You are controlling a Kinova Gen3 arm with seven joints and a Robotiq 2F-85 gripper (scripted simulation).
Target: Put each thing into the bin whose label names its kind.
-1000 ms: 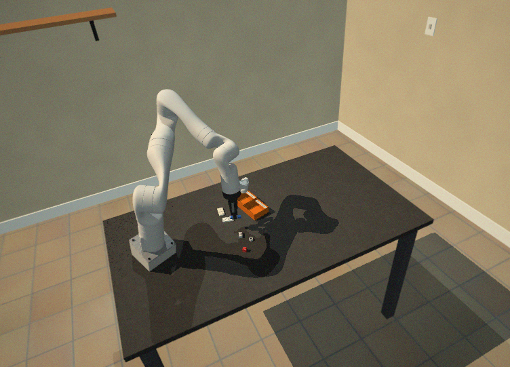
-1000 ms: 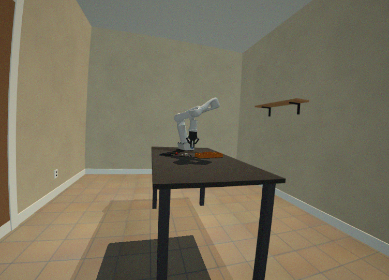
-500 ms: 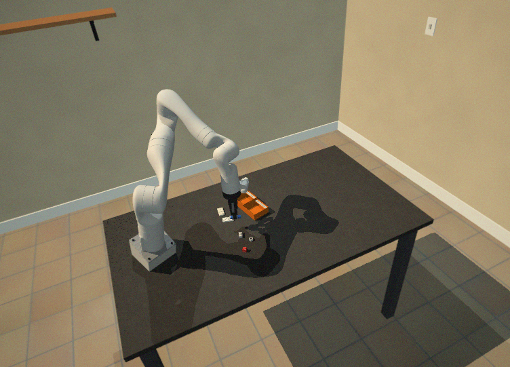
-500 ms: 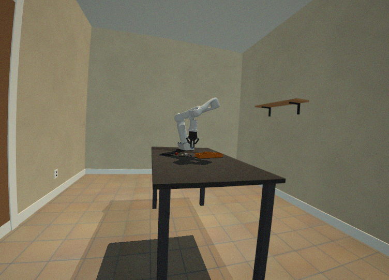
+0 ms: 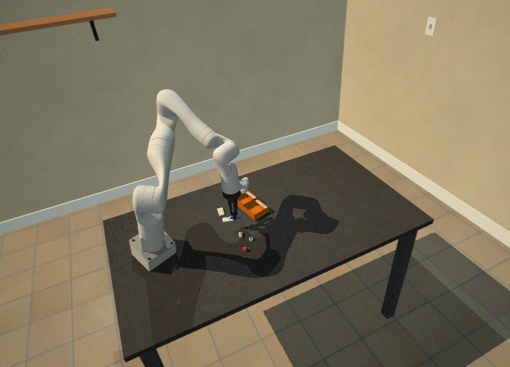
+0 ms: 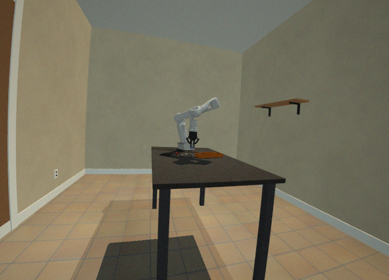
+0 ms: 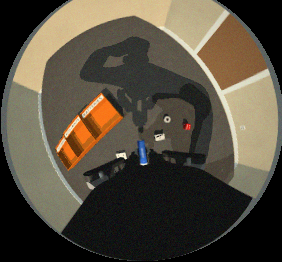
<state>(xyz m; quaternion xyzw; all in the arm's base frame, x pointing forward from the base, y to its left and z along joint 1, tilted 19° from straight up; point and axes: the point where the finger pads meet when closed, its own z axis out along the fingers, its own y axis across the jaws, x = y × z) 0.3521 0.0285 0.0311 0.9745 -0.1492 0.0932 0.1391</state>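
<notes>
The blue cylinder is 2 cm below my hand. Round my hand: grey nut (3 cm ahead, 10 cm to the right, 8 cm below); then red die (2 cm behind, 14 cm to the right, 7 cm below).
</notes>
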